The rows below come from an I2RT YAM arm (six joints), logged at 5 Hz.
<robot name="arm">
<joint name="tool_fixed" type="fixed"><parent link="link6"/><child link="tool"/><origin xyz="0 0 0" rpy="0 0 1.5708"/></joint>
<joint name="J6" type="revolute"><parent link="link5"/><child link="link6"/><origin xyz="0.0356 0 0.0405" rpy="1.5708 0 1.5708"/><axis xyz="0 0 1"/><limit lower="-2.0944" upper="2.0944"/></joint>
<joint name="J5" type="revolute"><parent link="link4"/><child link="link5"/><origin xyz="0.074 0.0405 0.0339" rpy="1.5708 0 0"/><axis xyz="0 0 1"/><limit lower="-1.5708" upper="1.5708"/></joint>
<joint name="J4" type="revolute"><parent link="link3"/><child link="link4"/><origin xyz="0.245 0.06 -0.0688" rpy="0 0 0"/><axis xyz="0 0 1"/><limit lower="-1.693" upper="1.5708"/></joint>
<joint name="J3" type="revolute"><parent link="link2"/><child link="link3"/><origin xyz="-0.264 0 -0.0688" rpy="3.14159 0 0"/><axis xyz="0 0 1"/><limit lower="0" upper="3.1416"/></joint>
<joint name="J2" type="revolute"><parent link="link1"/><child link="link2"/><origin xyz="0.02 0.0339 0.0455" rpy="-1.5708 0 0"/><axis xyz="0 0 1"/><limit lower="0" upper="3.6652"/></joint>
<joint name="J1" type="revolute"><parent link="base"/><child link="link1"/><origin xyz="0 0 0.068" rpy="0 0 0"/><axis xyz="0 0 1"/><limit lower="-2.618" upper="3.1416"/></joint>
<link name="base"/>
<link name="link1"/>
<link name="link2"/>
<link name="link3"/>
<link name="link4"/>
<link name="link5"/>
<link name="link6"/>
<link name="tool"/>
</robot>
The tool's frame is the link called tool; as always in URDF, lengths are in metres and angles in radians.
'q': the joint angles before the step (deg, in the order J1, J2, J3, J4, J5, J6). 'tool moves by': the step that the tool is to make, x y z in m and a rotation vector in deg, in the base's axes. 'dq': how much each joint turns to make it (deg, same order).
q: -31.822, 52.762, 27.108, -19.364, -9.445, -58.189
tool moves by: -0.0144, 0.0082, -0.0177, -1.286, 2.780, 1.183
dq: 0.001, -3.563, -4.615, -1.046, 1.022, -2.659
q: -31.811, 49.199, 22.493, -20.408, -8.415, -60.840
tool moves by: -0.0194, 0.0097, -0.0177, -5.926, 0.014, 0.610
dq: -0.007, -8.138, -6.885, 1.388, 3.186, -3.986
